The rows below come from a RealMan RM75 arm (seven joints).
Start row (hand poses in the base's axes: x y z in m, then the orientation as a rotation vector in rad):
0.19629, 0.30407, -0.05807, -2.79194, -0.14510, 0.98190
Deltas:
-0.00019, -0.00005, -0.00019, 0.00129, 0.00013, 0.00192
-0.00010, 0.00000, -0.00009, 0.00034, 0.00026, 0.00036
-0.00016, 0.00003, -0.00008, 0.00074, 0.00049, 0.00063
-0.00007, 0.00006, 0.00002, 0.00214, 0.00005, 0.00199
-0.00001, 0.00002, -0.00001, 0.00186, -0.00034, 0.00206
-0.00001, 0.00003, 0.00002, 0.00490, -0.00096, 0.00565
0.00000, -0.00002, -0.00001, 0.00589, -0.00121, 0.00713
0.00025, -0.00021, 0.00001, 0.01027, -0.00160, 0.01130
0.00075, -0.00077, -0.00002, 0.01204, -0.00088, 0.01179
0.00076, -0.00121, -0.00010, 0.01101, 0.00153, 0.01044
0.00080, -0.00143, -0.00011, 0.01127, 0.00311, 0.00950
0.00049, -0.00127, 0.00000, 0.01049, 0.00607, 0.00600
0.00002, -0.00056, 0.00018, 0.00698, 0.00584, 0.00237
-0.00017, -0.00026, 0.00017, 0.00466, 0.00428, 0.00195
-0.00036, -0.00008, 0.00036, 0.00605, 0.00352, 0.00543
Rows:
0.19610, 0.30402, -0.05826, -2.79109, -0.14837, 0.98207
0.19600, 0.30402, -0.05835, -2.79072, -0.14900, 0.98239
0.19584, 0.30405, -0.05843, -2.78991, -0.15015, 0.98295
0.19577, 0.30411, -0.05841, -2.78834, -0.15391, 0.98273
0.19576, 0.30413, -0.05842, -2.78724, -0.15769, 0.98209
0.19575, 0.30416, -0.05840, -2.78440, -0.16797, 0.98035
0.19575, 0.30414, -0.05841, -2.78103, -0.18078, 0.97825
0.19600, 0.30393, -0.05840, -2.77457, -0.20139, 0.97499
0.19675, 0.30316, -0.05842, -2.76607, -0.22326, 0.97213
0.19751, 0.30195, -0.05852, -2.75685, -0.24232, 0.97256
0.19831, 0.30052, -0.05863, -2.74629, -0.25984, 0.97475
0.19880, 0.29925, -0.05863, -2.73424, -0.27157, 0.98029
0.19882, 0.29869, -0.05845, -2.72497, -0.27677, 0.98593
0.19865, 0.29843, -0.05828, -2.71860, -0.28067, 0.99028
0.19829, 0.29835, -0.05792, -2.71183, -0.29010, 0.99396

